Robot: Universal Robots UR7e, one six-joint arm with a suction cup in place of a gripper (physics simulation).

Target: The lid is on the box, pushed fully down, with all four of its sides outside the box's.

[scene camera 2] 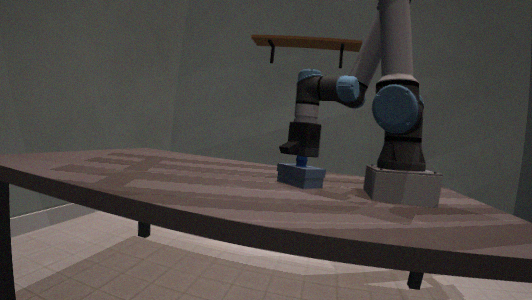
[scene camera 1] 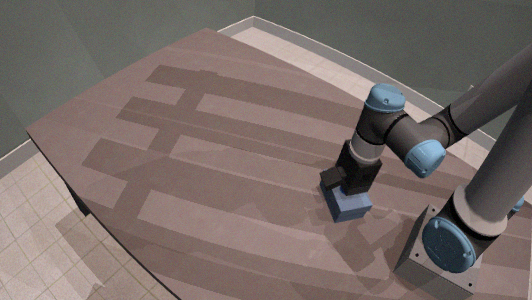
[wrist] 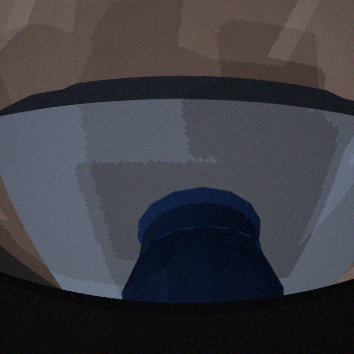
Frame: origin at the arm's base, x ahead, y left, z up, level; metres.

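Seen in the pictures: hand at its tool point: (scene camera 2: 300,170) (wrist: 197,209); arm's base at its link origin: (scene camera 2: 400,168).
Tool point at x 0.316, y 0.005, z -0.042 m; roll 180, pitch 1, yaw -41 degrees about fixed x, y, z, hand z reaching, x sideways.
Observation:
Pixels of each thing's top centre, then the offset from my tool point to it. Level surfaces: height alone.
- blue-grey lid at its top centre: (wrist: 215,255) (scene camera 1: 348,187) (scene camera 2: 301,165) dx -0.001, dy -0.009, dz +0.013 m
- blue-grey box at its top centre: (scene camera 1: 346,190) (scene camera 2: 301,169) dx -0.001, dy -0.009, dz +0.000 m
- table at its surface level: dz -0.047 m
The blue-grey lid (scene camera 1: 356,201) (scene camera 2: 311,172) (wrist: 135,135) lies level on top of the blue-grey box (scene camera 1: 352,217) (scene camera 2: 295,181), which stands on the table. In scene camera 2 the lid's rim stands out slightly past the box walls below it on the sides that show. The far sides are hidden, and whether the lid is fully down cannot be told. My blue suction cup (scene camera 1: 343,190) (scene camera 2: 301,161) (wrist: 200,215) touches the lid's top near its middle and is shut on it. The arm's black tool body hides part of the lid in scene camera 1.
The arm's grey base block (scene camera 1: 420,270) (scene camera 2: 402,187) stands on the table (scene camera 1: 210,215) (scene camera 2: 200,192), to the right of the box. A wooden shelf (scene camera 2: 307,42) is fixed to the wall behind, higher than the wrist. Shadows of the arm fall around the box.

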